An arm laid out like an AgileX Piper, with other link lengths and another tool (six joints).
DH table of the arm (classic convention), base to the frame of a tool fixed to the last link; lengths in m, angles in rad. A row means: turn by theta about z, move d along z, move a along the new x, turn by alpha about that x. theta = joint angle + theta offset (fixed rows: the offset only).
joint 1: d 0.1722  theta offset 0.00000  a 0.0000  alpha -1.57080
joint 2: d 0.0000  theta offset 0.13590  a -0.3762  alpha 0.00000
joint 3: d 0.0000  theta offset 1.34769  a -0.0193  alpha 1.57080
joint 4: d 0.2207  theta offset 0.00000  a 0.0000  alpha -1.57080
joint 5: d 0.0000  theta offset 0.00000  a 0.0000  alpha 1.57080
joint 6: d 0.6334  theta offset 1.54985  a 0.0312  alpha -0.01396
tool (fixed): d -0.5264  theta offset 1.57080  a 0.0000  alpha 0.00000
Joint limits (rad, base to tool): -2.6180..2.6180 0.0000..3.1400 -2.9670..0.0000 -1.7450..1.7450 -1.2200..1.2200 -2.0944..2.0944
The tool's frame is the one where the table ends.
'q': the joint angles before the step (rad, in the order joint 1, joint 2, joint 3, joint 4, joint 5, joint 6). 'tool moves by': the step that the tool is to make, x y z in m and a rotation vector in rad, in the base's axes. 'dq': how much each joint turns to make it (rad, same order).
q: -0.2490, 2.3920, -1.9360, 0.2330, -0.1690, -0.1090
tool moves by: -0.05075, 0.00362, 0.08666, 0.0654, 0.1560, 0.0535
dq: -0.0320, -0.2050, -0.0010, 0.0001, 0.3840, -0.0010
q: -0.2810, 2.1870, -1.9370, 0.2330, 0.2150, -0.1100
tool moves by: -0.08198, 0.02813, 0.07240, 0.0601, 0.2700, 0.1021
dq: -0.0090, -0.2180, 0.0000, -0.0250, 0.5061, 0.0000
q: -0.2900, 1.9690, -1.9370, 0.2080, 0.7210, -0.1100
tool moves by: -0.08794, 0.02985, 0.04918, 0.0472, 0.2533, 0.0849
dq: 0.0000, -0.1770, -0.0020, -0.0150, 0.4440, 0.0000
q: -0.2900, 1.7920, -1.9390, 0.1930, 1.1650, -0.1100
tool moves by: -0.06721, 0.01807, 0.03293, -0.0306, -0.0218, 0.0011
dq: 0.0000, -0.1840, 0.1150, -0.0220, 0.0400, 0.0000
